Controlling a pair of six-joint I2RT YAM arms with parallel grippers.
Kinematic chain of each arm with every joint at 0, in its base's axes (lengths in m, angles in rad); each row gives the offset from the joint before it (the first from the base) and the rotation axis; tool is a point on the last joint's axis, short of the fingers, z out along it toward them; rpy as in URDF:
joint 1: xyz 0 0 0.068 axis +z
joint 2: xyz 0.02 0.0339 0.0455 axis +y
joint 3: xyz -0.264 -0.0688 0 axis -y
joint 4: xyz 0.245 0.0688 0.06 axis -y
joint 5: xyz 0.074 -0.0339 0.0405 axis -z
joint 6: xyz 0.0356 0 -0.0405 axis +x
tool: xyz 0 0 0 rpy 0 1.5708 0
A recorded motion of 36 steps. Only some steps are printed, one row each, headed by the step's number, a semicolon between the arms.
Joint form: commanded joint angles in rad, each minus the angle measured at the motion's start. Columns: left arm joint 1, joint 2, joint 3, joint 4, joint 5, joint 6; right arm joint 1, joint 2, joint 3, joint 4, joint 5, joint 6.
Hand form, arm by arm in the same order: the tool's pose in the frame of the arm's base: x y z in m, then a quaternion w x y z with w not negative. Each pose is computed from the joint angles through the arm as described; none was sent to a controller.
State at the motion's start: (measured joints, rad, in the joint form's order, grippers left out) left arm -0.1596 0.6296 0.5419 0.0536 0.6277 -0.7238; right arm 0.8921 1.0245 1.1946 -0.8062 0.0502 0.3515
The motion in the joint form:
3: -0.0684 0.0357 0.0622 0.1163 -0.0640 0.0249; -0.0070 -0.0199 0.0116 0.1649 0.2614 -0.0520
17: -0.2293 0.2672 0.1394 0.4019 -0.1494 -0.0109; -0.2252 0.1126 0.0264 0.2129 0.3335 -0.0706
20: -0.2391 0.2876 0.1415 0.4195 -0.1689 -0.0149; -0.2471 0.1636 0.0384 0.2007 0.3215 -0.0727
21: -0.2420 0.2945 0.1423 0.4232 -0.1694 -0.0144; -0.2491 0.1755 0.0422 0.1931 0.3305 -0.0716
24: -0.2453 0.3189 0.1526 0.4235 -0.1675 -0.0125; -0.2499 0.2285 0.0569 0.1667 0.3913 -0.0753
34: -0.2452 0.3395 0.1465 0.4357 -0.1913 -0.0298; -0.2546 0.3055 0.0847 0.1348 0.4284 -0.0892
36: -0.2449 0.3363 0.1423 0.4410 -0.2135 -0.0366; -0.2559 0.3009 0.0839 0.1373 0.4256 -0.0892
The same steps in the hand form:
3: 0.1554 -0.0556 0.3327 0.55665 0.05175 0.67192 -0.48578; 0.1376 0.1510 0.3982 0.51235 -0.16113 0.82257 0.18685
17: 0.1881 -0.0948 0.3511 0.56890 0.08038 0.62292 -0.53090; 0.1981 0.1390 0.3812 0.51714 -0.06767 0.84942 0.08042
20: 0.1917 -0.0978 0.3498 0.56967 0.07450 0.62305 -0.53078; 0.2109 0.1425 0.3724 0.49779 -0.06868 0.86196 0.06717
21: 0.1928 -0.0990 0.3491 0.56843 0.07504 0.62381 -0.53115; 0.2134 0.1433 0.3702 0.49344 -0.06705 0.86514 0.05965
24: 0.1975 -0.1018 0.3480 0.56343 0.07557 0.62863 -0.53072; 0.2235 0.1482 0.3604 0.47888 -0.06219 0.87548 0.01845
34: 0.2023 -0.1031 0.3429 0.56015 0.05896 0.63457 -0.52922; 0.2380 0.1559 0.3476 0.45412 -0.06924 0.88801 -0.02056
36: 0.2022 -0.1021 0.3427 0.56500 0.04871 0.63318 -0.52677; 0.2374 0.1551 0.3487 0.45607 -0.06837 0.88713 -0.01819

